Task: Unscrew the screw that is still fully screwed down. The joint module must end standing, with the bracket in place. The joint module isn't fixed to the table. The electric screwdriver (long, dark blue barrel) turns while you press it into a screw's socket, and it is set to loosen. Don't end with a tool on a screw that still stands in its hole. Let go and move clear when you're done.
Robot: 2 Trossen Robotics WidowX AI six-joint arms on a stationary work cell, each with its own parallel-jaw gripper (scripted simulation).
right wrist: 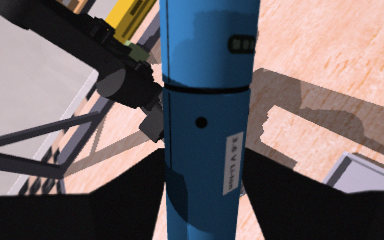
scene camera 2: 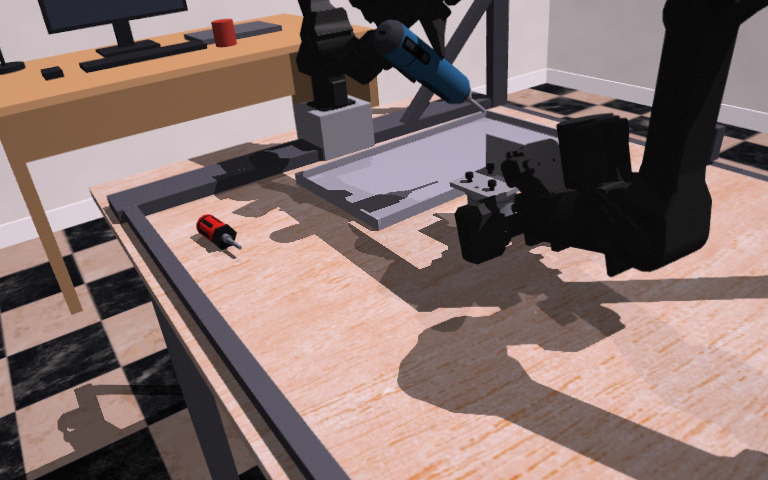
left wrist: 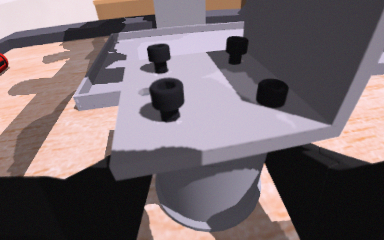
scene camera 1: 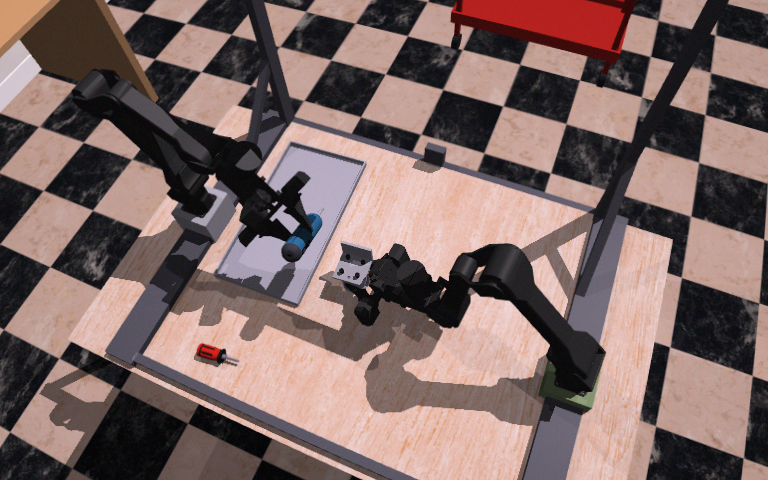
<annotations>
The right gripper shows in the right wrist view, in scene camera 2 and in scene camera 1 (305,238); in the left wrist view it is out of frame. One and the same spot on the right gripper: (scene camera 2: 435,31) is (right wrist: 128,168).
</annotations>
